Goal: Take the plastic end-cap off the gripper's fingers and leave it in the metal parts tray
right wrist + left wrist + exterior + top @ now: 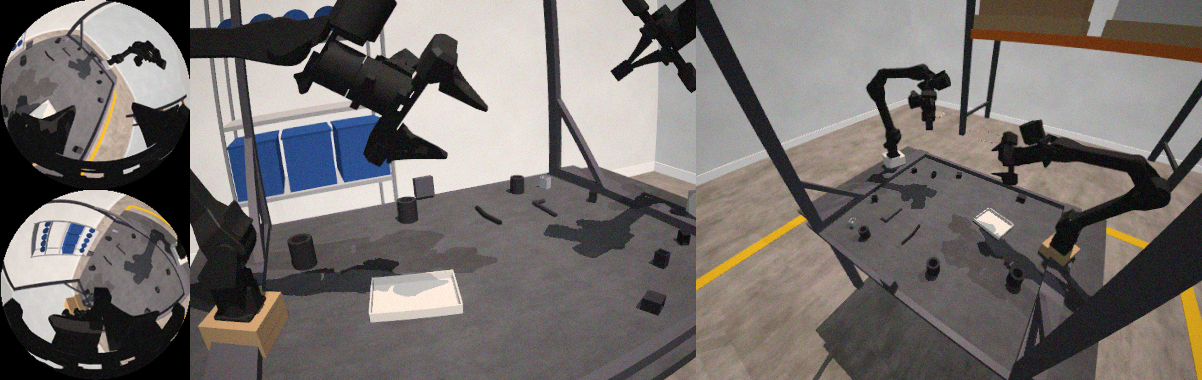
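Right now my right hand is 30 mm past the plastic end-cap, 330 mm to the right of it and 60 mm below it. The rest, counted from my right hand: white metal parts tray (50 mm behind, 50 mm to the right, 270 mm below).
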